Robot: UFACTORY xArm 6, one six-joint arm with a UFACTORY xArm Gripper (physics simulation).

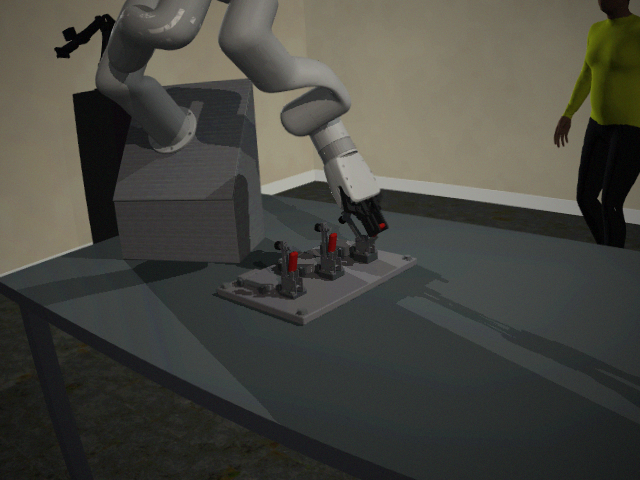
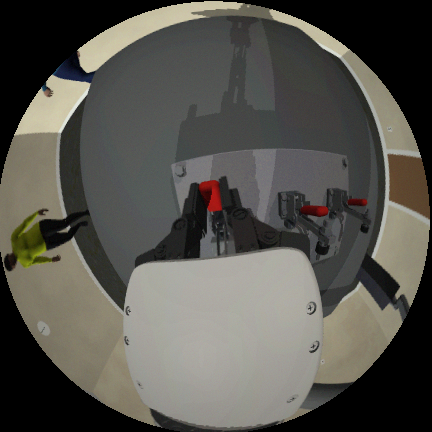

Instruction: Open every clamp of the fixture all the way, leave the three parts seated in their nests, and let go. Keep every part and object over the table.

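Pixels of known places: gripper, fingertip midpoint: [image 1: 379, 232] [image 2: 211, 191]; arm's base, link origin: [image 1: 173, 130].
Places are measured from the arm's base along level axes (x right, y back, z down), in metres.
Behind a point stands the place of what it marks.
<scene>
The fixture plate [image 1: 330, 298] @(x 0.219, y -0.486, z 0.276 m) [image 2: 310, 167] @(x 0.183, y -0.481, z 0.277 m) carries three clamps in a row. The near clamp's red handle [image 1: 293, 261] @(x 0.229, y -0.422, z 0.207 m) [image 2: 357, 202] @(x 0.214, y -0.421, z 0.204 m) and the middle clamp's red handle [image 1: 332, 242] @(x 0.125, y -0.454, z 0.203 m) [image 2: 314, 210] @(x 0.110, y -0.457, z 0.194 m) stand upright, with their arms raised. My gripper [image 1: 378, 228] @(x 0.022, y -0.513, z 0.211 m) [image 2: 211, 191] @(x 0.022, y -0.513, z 0.211 m) is shut on the far clamp's red handle, which is lifted at a slant. The far clamp's arm, with its black tip [image 1: 342, 219] @(x -0.001, y -0.424, z 0.195 m), is raised and tilted back. Grey parts [image 1: 253, 284] @(x 0.220, y -0.326, z 0.267 m) [image 1: 306, 268] @(x 0.131, y -0.397, z 0.260 m) lie low beside the near and middle clamps. The part at the far clamp is mostly hidden; its exact seating is unclear.
The plate lies on the grey table [image 1: 361, 361] @(x 0.395, y -0.613, z 0.291 m) [image 2: 135, 120] @(x -0.057, y -0.718, z 0.291 m). The arm's grey pedestal [image 1: 175, 227] @(x 0.094, y -0.050, z 0.210 m) stands behind it on the left. A person in a yellow-green top [image 1: 612, 72] [image 2: 27, 240] stands beyond the table. Dark shadows cross the table top.
</scene>
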